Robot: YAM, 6 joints.
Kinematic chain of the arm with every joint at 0, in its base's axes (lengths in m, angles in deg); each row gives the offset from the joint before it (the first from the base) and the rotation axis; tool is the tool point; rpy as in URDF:
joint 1: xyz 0 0 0.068 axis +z
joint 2: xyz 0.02 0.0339 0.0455 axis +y
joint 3: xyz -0.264 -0.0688 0 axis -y
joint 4: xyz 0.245 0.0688 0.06 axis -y
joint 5: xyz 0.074 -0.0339 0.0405 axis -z
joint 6: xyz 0.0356 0 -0.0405 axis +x
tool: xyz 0 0 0 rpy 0 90 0
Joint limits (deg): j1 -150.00..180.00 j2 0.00..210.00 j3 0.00..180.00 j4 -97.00..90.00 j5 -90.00..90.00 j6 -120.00..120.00
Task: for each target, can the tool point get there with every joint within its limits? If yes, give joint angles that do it. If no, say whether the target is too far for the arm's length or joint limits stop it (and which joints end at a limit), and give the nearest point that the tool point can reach.
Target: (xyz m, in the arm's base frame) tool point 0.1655 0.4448 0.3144
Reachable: yes | joints 66.14 128.08 131.43 -61.77 -53.46 -91.70
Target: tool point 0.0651 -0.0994 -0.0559
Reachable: yes | joints -68.58 164.76 47.56 -66.53 -43.13 -52.10
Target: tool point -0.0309 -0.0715 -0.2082
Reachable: yes | joints -90.01 190.49 50.82 8.73 60.15 25.67
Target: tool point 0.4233 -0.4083 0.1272
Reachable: yes | joints -40.82 162.24 147.42 -29.52 65.07 -33.01
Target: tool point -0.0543 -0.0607 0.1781
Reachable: yes | joints -115.21 33.22 23.36 -64.46 40.82 -32.11
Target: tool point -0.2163 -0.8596 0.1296
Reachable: no: too far | nearest point -0.1576 -0.6262 0.1251 | short by 0.241 m
